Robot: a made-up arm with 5 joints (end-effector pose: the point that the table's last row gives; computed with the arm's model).
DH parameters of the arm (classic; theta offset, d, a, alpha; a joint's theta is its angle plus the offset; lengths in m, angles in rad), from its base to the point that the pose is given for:
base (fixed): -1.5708 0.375 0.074 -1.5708
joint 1: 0 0.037 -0.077 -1.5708
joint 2: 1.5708 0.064 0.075 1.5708
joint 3: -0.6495 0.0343 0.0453 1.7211
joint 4: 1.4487 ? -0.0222 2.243
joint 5: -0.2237 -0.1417 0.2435 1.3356
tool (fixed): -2.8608 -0.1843 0 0
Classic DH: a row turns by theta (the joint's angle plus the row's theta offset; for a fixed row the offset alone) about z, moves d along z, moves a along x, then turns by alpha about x.
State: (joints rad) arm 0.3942 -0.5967 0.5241 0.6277 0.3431
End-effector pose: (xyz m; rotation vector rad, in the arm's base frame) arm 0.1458 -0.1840 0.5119 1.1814 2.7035 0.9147
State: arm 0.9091 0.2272 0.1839 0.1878 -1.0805
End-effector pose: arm 0.0838 -0.0136 0.0963 -0.8069 -0.8221 -1.2458
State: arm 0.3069 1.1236 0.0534 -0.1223 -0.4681
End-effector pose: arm -0.2603 -0.1408 0.3431 -2.5364 -0.1154 -0.5105
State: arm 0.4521 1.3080 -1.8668 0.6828 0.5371
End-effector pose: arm -0.0739 0.0450 0.1010 -0.6307 -0.4325 0.0336
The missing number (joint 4, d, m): -0.0567
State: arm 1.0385 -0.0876 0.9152 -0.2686 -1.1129
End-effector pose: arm 0.1215 -0.1353 0.1137 -0.9142 -0.7668 -2.0704
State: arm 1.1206 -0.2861 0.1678 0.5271 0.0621
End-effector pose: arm 0.2012 -0.1687 0.3157 -0.9765 -1.8336 -1.1556
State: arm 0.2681 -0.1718 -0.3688 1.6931 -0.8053
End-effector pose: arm -0.0118 0.2373 0.1721 0.3852 -1.1221 -0.1693
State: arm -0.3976 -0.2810 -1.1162 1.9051 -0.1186
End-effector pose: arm -0.0097 -0.0004 0.0433 -0.3509 -0.9367 0.2789
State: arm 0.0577 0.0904 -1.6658 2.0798 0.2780
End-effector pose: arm 0.0159 0.1206 0.0887 -0.2089 -0.6997 -0.2884
